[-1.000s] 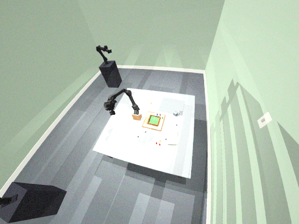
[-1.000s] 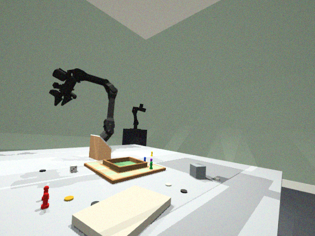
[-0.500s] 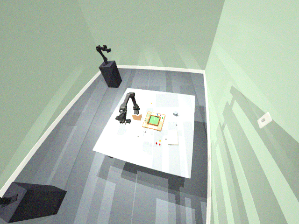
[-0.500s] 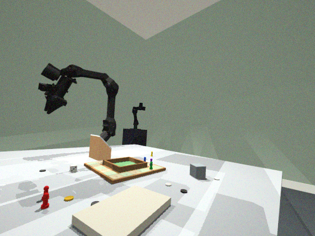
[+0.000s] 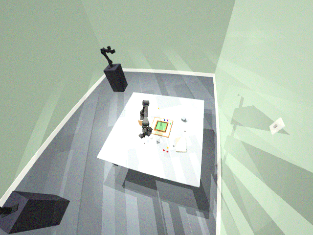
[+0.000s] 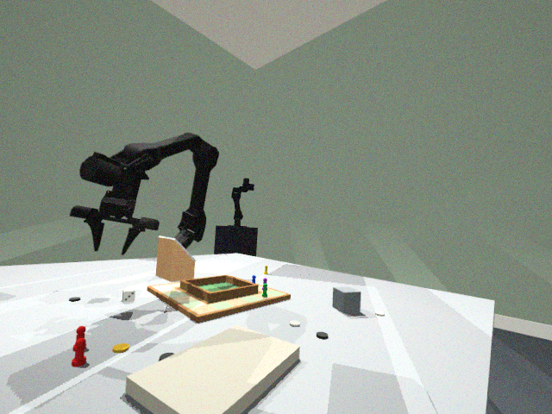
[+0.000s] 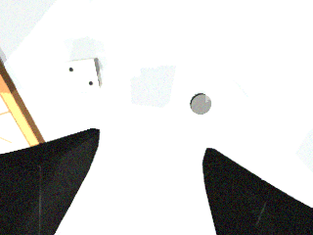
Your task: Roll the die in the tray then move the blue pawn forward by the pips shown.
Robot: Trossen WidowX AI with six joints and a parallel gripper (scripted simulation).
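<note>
My gripper tip is now 100 mm above the white die, 40 mm to the right of it and 40 mm short of it. The rest, counted from my gripper tip: blue pawn (340 mm to the left, 180 mm ahead, 80 mm below); yellow disc (280 mm ahead, 110 mm below, 70 mm to the right); green pawn (290 mm to the left, 270 mm ahead, 80 mm below).
</note>
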